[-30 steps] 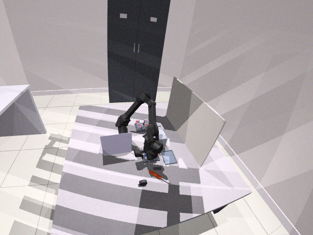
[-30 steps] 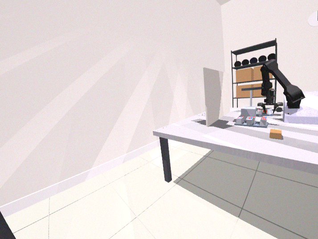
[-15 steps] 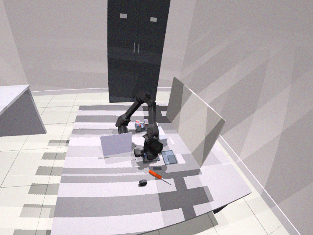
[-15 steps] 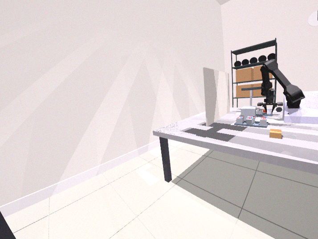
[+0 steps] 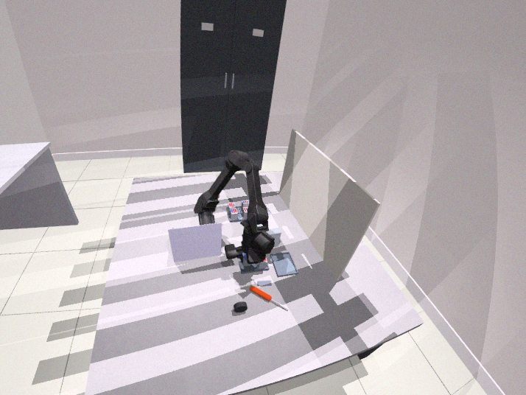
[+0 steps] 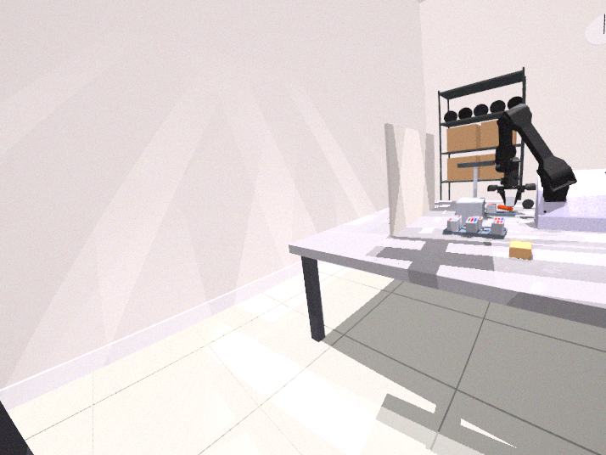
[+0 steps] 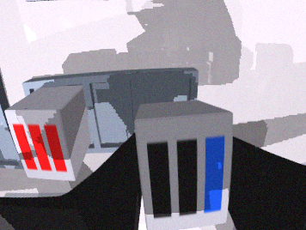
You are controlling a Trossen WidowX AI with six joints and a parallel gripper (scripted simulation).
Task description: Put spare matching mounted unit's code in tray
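The holder lies 4 cm ahead of my gripper tip and 4 cm below it. From my gripper tip the other things lie so: grey spare block 3 cm above; then tray 18 cm ahead, 3 cm to the right, 4 cm below; then dark tape roll 8 cm behind, 19 cm to the right, 2 cm below.
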